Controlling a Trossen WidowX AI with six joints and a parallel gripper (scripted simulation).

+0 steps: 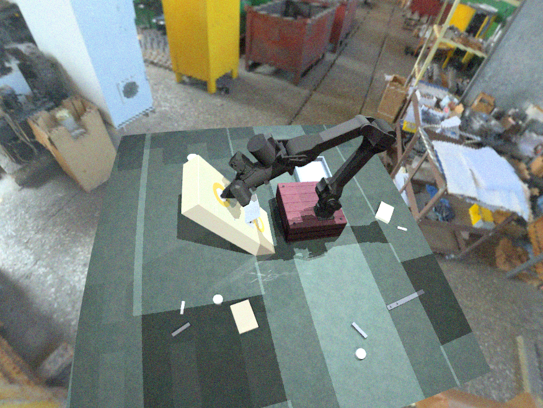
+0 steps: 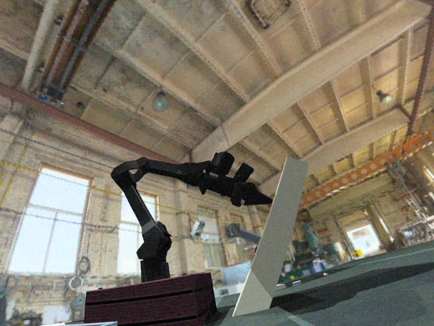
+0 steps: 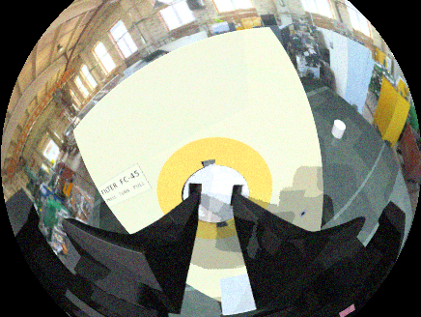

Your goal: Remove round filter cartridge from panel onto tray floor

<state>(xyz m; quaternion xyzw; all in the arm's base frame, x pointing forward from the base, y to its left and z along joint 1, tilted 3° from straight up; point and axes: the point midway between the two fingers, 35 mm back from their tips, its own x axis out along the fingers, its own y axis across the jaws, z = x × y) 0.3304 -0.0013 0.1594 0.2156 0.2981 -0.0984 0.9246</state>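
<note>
Now: gripper tip 20 mm short of the white round filter cartridge and 10 mm above it. The rest, counted from my gripper tip: grey bracket (100 mm below, 80 mm behind); then grey tray (410 mm behind, 270 mm to the right, 230 mm below); then cream service panel (80 mm below, 30 mm behind).
</note>
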